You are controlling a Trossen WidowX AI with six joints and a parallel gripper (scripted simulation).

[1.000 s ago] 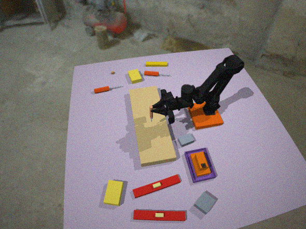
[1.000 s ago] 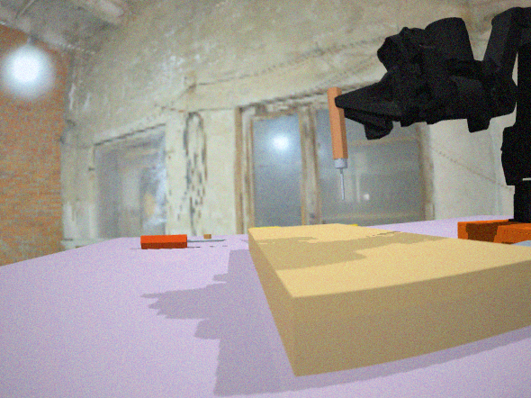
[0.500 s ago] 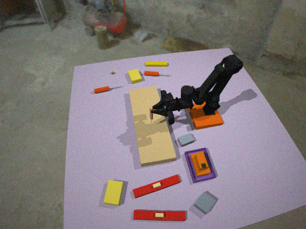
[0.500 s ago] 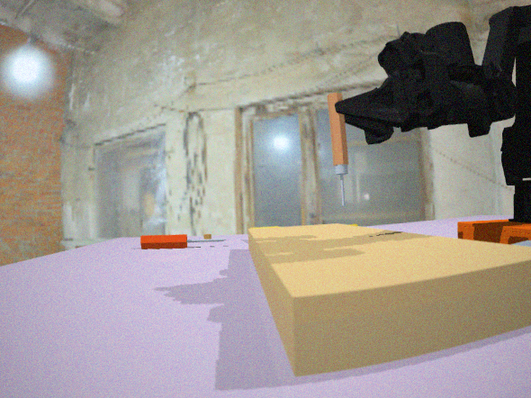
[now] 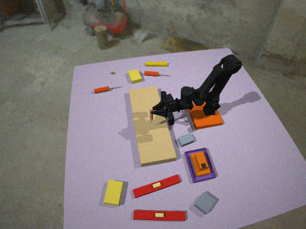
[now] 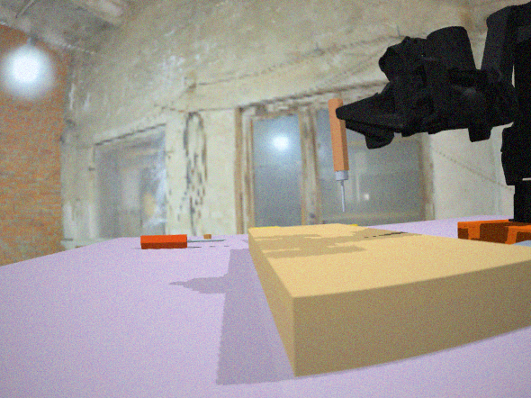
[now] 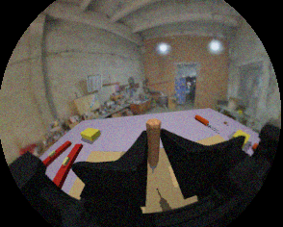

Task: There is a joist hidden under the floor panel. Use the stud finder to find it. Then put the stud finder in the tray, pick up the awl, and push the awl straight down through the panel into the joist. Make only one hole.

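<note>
The awl lies 6 cm below my gripper tip. Also, from my gripper tip: purple tray 22 cm behind, 25 cm to the left, 16 cm below; then orange stud finder 22 cm behind, 26 cm to the left, 13 cm below; then dark square indicator 22 cm behind, 28 cm to the left, 11 cm below.
</note>
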